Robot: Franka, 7 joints.
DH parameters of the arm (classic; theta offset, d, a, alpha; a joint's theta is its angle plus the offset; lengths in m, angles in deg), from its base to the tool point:
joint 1: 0 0.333 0 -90
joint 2: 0 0 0 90
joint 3: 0 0.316 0.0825 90
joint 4: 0 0 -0.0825 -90
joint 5: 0 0.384 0 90
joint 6: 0 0 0.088 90
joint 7: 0 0.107 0 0
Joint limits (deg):
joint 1: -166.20..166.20
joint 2: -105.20..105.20
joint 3: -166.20..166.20
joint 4: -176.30..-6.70
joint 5: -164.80..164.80
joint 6: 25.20..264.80
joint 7: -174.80..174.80
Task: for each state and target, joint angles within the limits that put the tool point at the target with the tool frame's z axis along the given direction. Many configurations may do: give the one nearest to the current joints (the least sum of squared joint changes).
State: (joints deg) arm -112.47 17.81 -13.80 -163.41 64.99 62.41 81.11
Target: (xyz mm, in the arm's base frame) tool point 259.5 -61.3 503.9 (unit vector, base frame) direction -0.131 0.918 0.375
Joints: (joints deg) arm -60.76 -32.40 14.99 -154.59 83.90 27.52 81.11
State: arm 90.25 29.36 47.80 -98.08 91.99 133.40 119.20
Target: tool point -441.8 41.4 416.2 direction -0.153 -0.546 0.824
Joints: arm 76.23 57.74 90.28 -142.20 89.68 92.61 119.20
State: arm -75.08 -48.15 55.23 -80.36 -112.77 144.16 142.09
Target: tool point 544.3 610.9 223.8 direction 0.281 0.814 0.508
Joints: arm -98.02 -105.20 84.91 -56.80 -122.75 124.33 142.09
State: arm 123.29 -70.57 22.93 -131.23 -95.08 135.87 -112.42
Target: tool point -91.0 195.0 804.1 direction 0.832 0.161 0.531
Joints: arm 85.30 -61.64 22.40 -132.93 -100.94 97.32 -112.42
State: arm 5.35 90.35 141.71 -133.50 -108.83 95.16 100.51
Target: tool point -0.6 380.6 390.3 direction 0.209 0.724 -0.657
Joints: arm -14.87 91.00 111.85 -160.46 -116.20 97.24 100.51
